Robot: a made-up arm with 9 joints. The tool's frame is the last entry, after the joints. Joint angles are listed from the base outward.
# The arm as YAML. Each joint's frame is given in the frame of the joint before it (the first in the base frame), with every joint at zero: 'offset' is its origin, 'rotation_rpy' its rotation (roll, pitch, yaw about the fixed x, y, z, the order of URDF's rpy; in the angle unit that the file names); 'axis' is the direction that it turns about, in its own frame. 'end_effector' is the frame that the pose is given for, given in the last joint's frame.
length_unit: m
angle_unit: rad
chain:
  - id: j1
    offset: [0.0, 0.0, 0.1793]
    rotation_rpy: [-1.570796, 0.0, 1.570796]
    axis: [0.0, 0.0, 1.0]
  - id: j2
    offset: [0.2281, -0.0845, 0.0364]
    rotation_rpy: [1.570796, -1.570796, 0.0]
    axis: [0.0, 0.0, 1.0]
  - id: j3
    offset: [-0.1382, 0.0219, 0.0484]
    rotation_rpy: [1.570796, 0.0, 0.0]
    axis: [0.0, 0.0, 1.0]
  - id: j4
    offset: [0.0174, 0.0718, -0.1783]
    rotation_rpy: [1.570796, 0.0, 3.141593]
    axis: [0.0, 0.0, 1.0]
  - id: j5
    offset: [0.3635, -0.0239, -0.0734]
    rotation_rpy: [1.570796, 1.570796, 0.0]
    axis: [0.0, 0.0, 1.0]
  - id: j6
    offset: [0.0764, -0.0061, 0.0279]
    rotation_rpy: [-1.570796, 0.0, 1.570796]
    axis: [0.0, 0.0, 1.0]
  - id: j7
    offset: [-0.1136, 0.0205, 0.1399]
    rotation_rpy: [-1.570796, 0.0, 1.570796]
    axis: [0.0, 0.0, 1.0]
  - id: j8
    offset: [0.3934, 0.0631, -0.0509]
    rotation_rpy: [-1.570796, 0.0, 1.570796]
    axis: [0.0, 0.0, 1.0]
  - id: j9
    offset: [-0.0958, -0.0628, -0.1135]
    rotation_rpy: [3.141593, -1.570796, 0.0]
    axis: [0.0, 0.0, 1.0]
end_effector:
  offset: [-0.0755, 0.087, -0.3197]
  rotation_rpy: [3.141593, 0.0, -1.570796]
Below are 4 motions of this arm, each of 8 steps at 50 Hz.
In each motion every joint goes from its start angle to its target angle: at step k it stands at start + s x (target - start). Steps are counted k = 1, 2, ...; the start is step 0. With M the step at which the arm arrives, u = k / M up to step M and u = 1 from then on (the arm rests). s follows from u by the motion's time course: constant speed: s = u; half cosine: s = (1 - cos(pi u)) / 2; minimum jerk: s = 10 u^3 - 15 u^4 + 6 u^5.
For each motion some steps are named. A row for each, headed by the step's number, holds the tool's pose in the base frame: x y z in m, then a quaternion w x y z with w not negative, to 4 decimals.
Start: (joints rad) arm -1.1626 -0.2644 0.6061 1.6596 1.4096 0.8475 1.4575 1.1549 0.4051
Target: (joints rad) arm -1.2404 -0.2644 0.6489 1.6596 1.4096 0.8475 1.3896 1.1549 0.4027
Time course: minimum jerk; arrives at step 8
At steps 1, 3, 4, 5, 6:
1: 0.2150 0.7152 0.7940 0.0259 -0.2235 0.8327 0.5059
3: 0.1988 0.7046 0.8087 0.0278 -0.2333 0.8257 0.5129
4: 0.1846 0.6949 0.8212 0.0297 -0.2417 0.8195 0.5188
5: 0.1705 0.6847 0.8335 0.0317 -0.2501 0.8131 0.5247
6: 0.1597 0.6766 0.8428 0.0334 -0.2565 0.8081 0.5291

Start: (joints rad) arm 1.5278 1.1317 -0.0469 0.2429 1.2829 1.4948 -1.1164 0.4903 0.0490
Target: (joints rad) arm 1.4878 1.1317 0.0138 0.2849 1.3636 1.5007 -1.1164 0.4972 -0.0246
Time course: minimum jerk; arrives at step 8
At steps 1, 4, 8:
1: 0.5548 0.2111 0.3485 0.2553 0.1183 0.5672 0.7740
4: 0.5680 0.1875 0.3414 0.2347 0.1419 0.5553 0.7852
8: 0.5809 0.1630 0.3328 0.2133 0.1660 0.5417 0.7959

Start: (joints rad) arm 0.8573 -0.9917 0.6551 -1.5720 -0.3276 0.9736 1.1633 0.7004 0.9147
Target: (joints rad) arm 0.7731 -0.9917 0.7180 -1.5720 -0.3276 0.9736 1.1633 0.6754 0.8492
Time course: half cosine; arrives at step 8
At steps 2, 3, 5, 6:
2: 0.0399 0.2777 -0.0717 0.3460 -0.6262 -0.0876 -0.6932
3: 0.0398 0.2830 -0.0668 0.3545 -0.6239 -0.0731 -0.6927
5: 0.0397 0.2952 -0.0548 0.3742 -0.6177 -0.0389 -0.6906
6: 0.0396 0.3001 -0.0495 0.3825 -0.6147 -0.0244 -0.6894

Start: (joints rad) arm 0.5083 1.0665 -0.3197 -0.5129 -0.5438 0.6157 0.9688 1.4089 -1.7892
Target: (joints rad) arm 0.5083 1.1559 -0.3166 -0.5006 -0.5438 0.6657 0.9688 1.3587 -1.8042
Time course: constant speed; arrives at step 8
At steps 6, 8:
6: 0.1434 -0.0274 0.2094 0.3127 0.2989 0.2758 -0.8584
8: 0.1522 -0.0246 0.2118 0.3239 0.2883 0.2783 -0.8570

